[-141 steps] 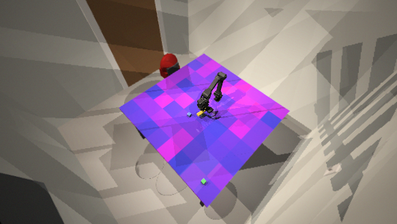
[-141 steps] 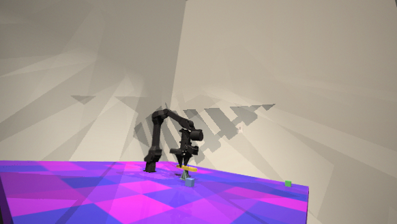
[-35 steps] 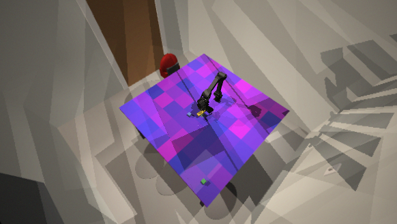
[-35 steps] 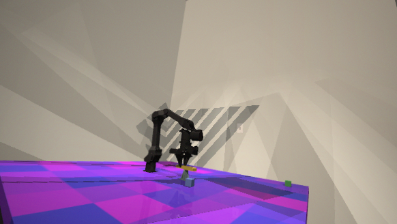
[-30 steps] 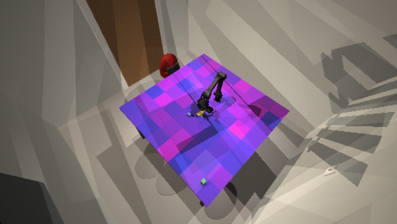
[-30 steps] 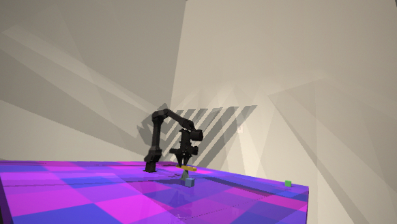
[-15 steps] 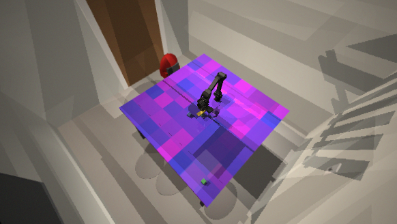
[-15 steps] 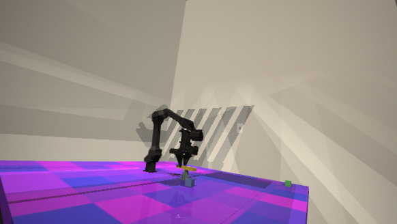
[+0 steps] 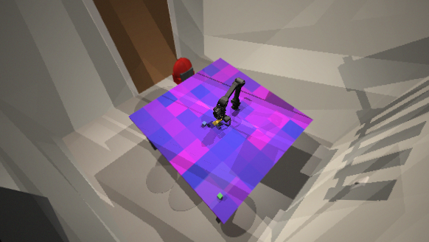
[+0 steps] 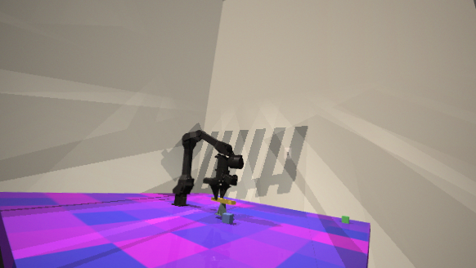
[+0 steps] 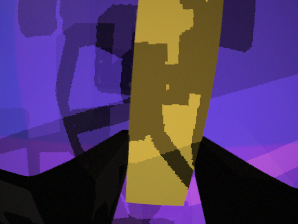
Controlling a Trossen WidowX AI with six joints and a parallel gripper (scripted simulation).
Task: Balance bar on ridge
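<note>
My gripper tip is now 30 mm short of the yellow bar. Round my gripper tip: green cube 500 mm ahead, 470 mm to the left, 50 mm below; light blue cube 130 mm ahead, 90 mm to the right, 50 mm below.
</note>
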